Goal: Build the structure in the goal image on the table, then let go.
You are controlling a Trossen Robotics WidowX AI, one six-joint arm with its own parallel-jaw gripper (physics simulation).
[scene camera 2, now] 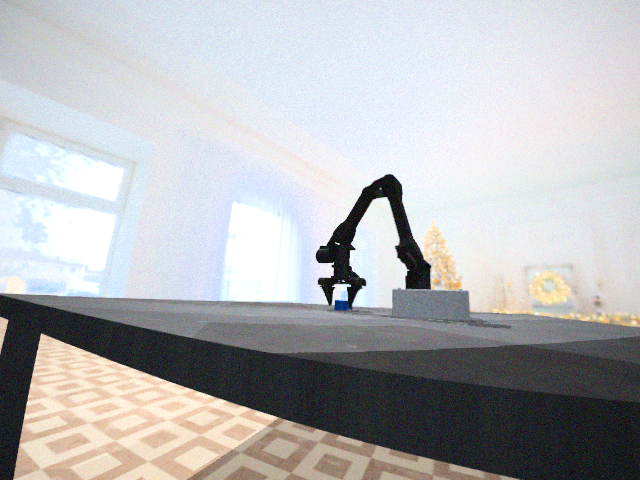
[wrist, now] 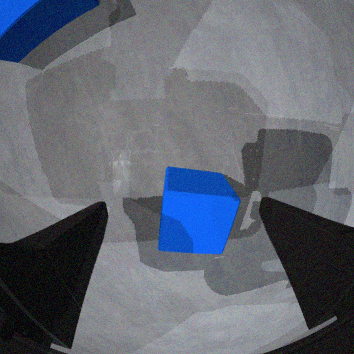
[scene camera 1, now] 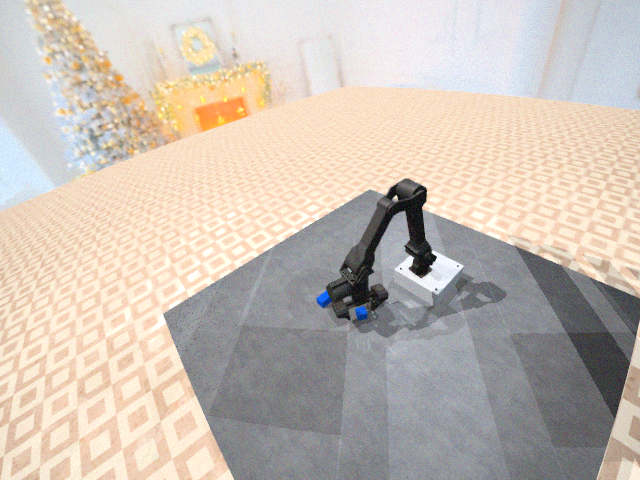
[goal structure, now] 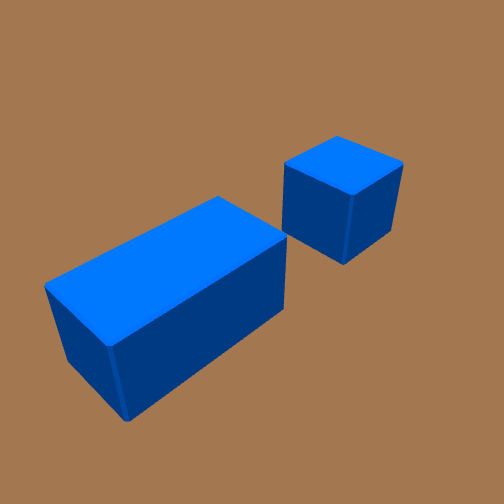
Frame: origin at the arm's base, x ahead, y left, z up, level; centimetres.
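Seen in the pictures: gripper, fingertip midpoint: (scene camera 2: 339,306) (wrist: 185,207) (scene camera 1: 360,314); arm's base, origin of the base link: (scene camera 2: 419,291) (scene camera 1: 420,269).
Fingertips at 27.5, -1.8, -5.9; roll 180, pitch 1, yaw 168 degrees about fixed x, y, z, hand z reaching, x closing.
Observation:
Offsets run from my fingertips to a thing's middle, as dx, dy, dz. Level surfaces: height alone.
A small blue cube {-0.4, -0.1, +0.4} (scene camera 1: 361,313) (wrist: 200,220) lies on the dark table, turned slightly in the wrist view. My gripper (scene camera 1: 360,308) (scene camera 2: 341,303) (wrist: 185,208) points down, low over the table, and is open. Its fingers stand on either side of the small cube, with gaps to both in the wrist view. A larger blue block {+5.6, -13.8, +0.4} (scene camera 1: 323,299) (wrist: 45,27) lies on the table apart from the cube, beyond the fingers, and is partly cut off at the upper left of the wrist view. In scene camera 2, blue shows low between the fingers; I cannot tell whether both pieces are in it.
The arm's pale base block (scene camera 1: 436,279) (scene camera 2: 430,303) stands on the table {dz -1.2} (scene camera 1: 413,403) (scene camera 2: 232,330), to the right of the gripper in both scene views. The arm arches from it over the table. The far table edges show behind the arm in scene camera 1.

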